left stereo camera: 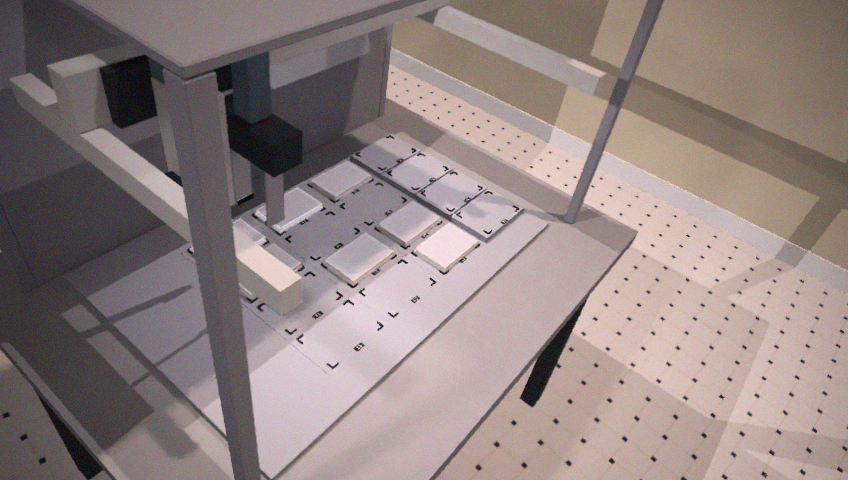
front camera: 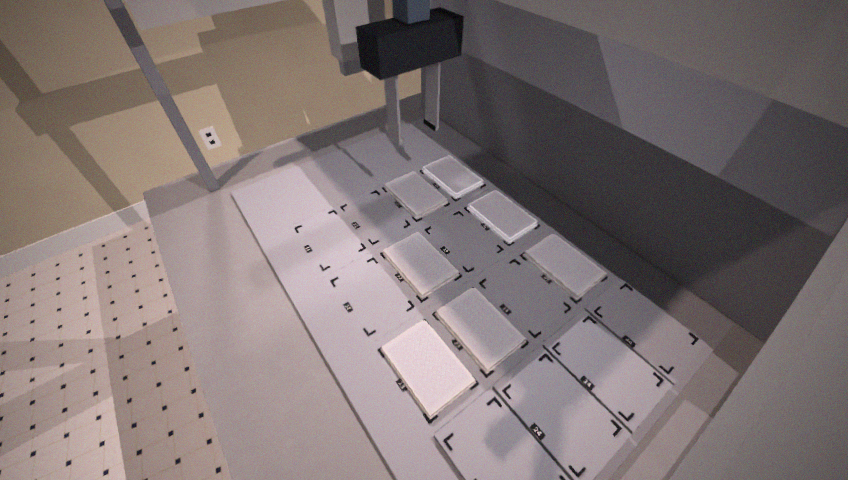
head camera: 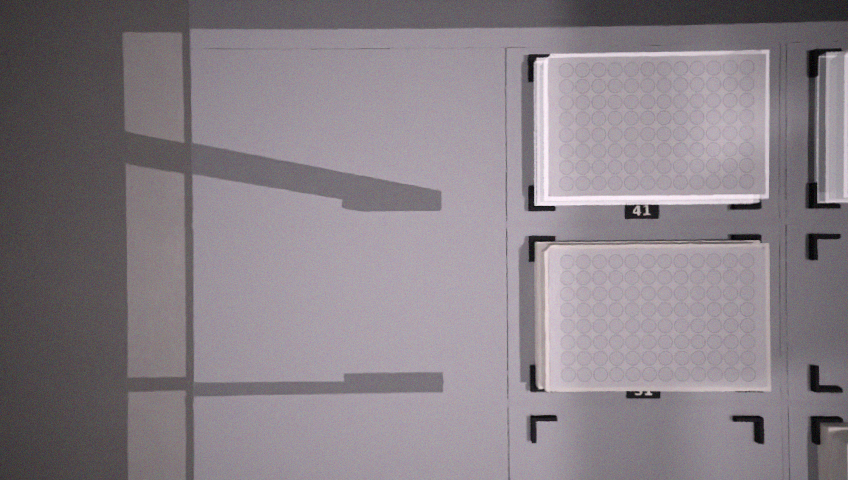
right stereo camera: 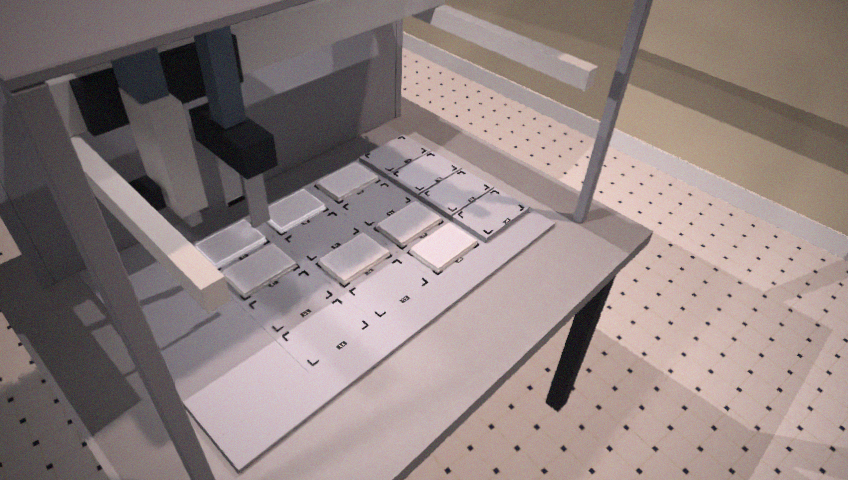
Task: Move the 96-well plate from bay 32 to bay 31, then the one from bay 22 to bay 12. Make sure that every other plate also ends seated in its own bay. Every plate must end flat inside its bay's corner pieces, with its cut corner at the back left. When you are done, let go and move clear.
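Frame: origin at the robot's base, x ahead, y left, z up, level; millimetres.
Seen in the pictures: gripper, fingertip midpoint: point(left stereo camera: 259, 211) point(front camera: 413, 133) point(right stereo camera: 248, 212); robot's base, link origin: point(left stereo camera: 332, 367) point(front camera: 296, 229) point(right stereo camera: 313, 364).
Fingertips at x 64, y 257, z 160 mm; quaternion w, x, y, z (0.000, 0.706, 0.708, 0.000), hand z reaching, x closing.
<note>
Offsets run from my fingertips to a thing's top centre. "spot": to the spot under its first point.
The bay 31 plate @[dy +0, dx +0, dz -146 mm] point(front camera: 416, 194) point(head camera: 658, 318) point(right stereo camera: 260, 270) lies flat inside its corner pieces, its small cut corner at the back left in the head view. Bay 32 @[spot: dy -44, dx +162, dz -160 mm] point(front camera: 445, 249) holds no plate. The bay 22 plate @[dy -107, dx +164, dz -146 mm] point(front camera: 420, 264) point(left stereo camera: 359, 256) point(right stereo camera: 355, 256) sits in its bay. Bay 12 @[spot: dy -260, dx +164, dz -160 mm] point(front camera: 348, 307) in front of it is empty. My gripper point(front camera: 415, 135) point(left stereo camera: 258, 209) point(right stereo camera: 246, 212) is open and empty, raised above the deck left of bays 31 and 41. In the head view its jaws do not show.
Other plates sit in bay 41 @[spot: dy +102, dx +10, dz -146 mm] point(front camera: 453, 176) point(head camera: 658, 126), bay 42 @[spot: dy +101, dx +170, dz -146 mm] point(front camera: 502, 215), bay 43 @[spot: dy +100, dx +332, dz -146 mm] point(front camera: 564, 265), bay 23 @[spot: dy -110, dx +334, dz -146 mm] point(front camera: 481, 328) and bay 13 @[spot: dy -217, dx +336, dz -146 mm] point(front camera: 428, 368). The pale pipetting stage point(right stereo camera: 172, 154) hangs near my gripper. A frame post point(left stereo camera: 217, 267) hides part of the deck.
</note>
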